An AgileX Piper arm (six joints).
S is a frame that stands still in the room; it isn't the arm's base.
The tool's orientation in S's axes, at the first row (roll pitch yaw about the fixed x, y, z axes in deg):
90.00 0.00 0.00
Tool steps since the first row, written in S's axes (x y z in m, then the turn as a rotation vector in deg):
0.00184 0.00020 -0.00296 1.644 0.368 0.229
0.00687 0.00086 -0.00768 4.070 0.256 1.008
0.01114 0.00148 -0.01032 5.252 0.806 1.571
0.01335 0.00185 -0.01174 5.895 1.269 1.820
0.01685 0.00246 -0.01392 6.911 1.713 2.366
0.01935 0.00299 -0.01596 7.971 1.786 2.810
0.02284 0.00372 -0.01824 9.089 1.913 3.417
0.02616 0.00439 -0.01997 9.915 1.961 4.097
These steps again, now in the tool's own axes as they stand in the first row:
0.00184 -0.00296 -0.00020 1.644 0.229 -0.368
0.00687 -0.00768 -0.00086 4.070 1.008 -0.256
0.01114 -0.01032 -0.00148 5.252 1.571 -0.806
0.01335 -0.01174 -0.00185 5.895 1.820 -1.269
0.01685 -0.01392 -0.00246 6.911 2.366 -1.713
0.01935 -0.01596 -0.00299 7.971 2.810 -1.786
0.02284 -0.01824 -0.00372 9.089 3.417 -1.913
0.02616 -0.01997 -0.00439 9.915 4.097 -1.961

